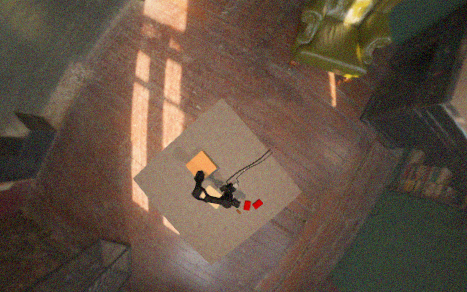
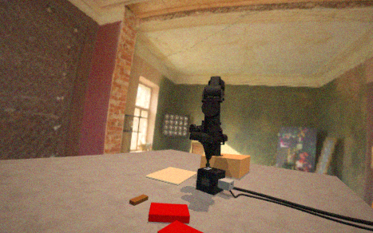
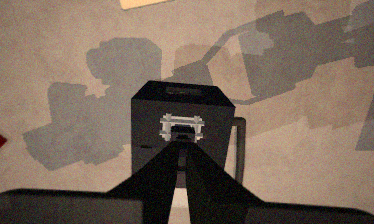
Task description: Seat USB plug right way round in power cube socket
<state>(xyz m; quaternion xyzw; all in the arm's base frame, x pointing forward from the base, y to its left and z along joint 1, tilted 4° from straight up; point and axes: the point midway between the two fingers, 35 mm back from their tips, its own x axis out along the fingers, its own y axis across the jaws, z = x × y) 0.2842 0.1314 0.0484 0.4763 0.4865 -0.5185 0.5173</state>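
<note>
Now: the dark USB plug 20 mm below my gripper tip. Also, from my gripper tip: small brown block (260 mm ahead, 100 mm below, 50 mm to the right); silver-framed socket (40 mm below); beige flat sheet (190 mm to the right, 110 mm below, 20 mm behind).
</note>
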